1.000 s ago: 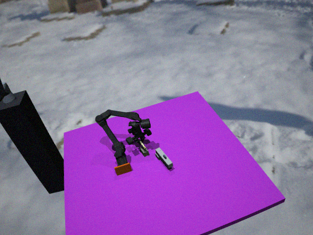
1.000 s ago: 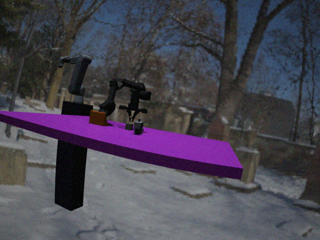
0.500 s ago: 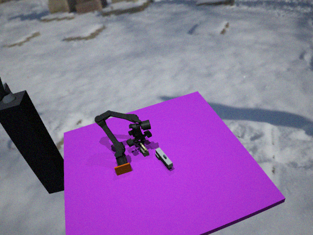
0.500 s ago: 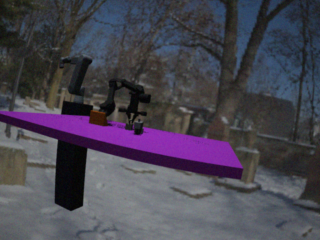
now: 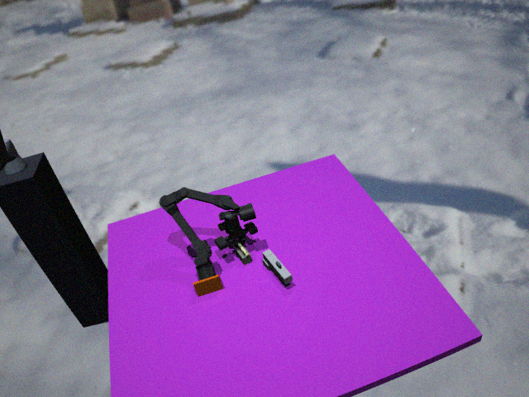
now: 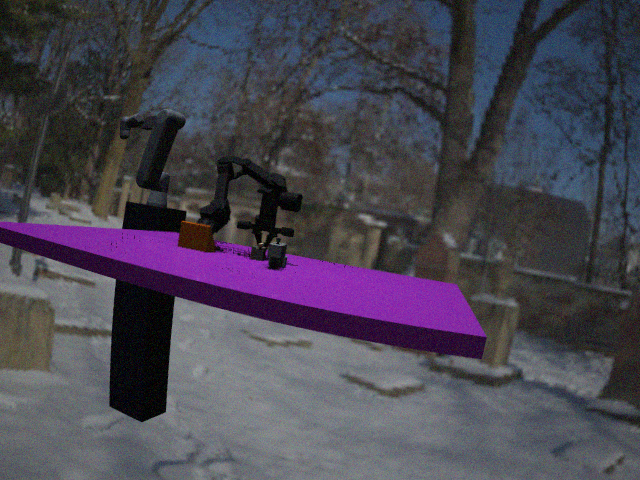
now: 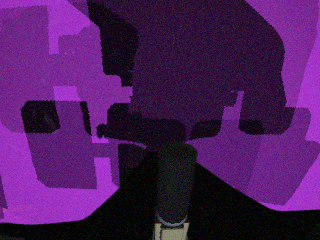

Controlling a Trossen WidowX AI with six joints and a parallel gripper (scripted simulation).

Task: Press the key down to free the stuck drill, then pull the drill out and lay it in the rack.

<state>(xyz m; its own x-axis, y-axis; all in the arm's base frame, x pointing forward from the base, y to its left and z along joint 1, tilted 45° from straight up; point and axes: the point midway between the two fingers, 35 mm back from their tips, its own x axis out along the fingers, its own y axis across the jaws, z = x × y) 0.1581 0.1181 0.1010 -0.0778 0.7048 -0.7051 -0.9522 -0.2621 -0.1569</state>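
My gripper tip is 4 cm to the left of the drill, 3 cm below it and 1 cm short of it. From my gripper tip the other things lie so: grey housing 19 cm to the right, 13 cm ahead, 3 cm above; dark key 21 cm to the right, 14 cm ahead, 4 cm above.
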